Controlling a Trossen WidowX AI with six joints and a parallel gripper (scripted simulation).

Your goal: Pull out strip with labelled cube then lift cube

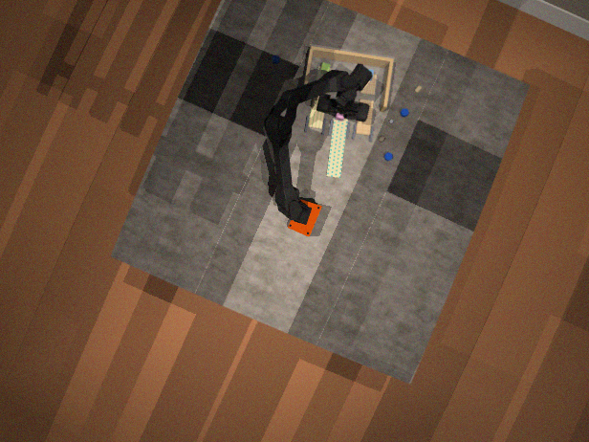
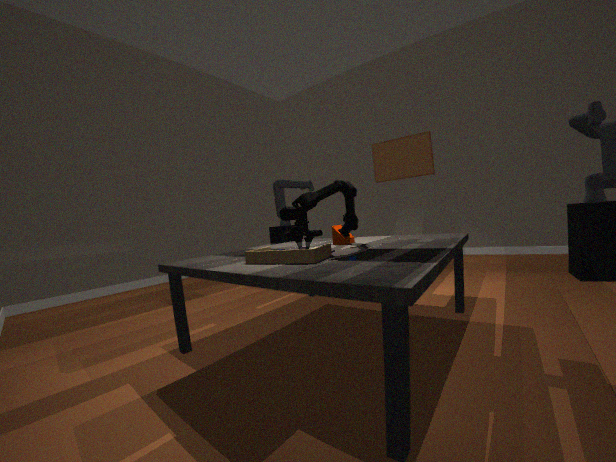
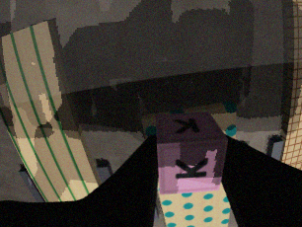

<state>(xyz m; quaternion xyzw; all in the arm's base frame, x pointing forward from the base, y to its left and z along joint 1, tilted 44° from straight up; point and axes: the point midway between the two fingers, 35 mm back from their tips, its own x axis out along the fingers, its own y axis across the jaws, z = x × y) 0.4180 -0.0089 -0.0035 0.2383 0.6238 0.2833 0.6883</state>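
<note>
The tan gridded strip is 9 cm to the right of my gripper tip, 3 cm ahead of it and 1 cm below it. Also, from my gripper tip: pink cube marked k 1 cm above.
</note>
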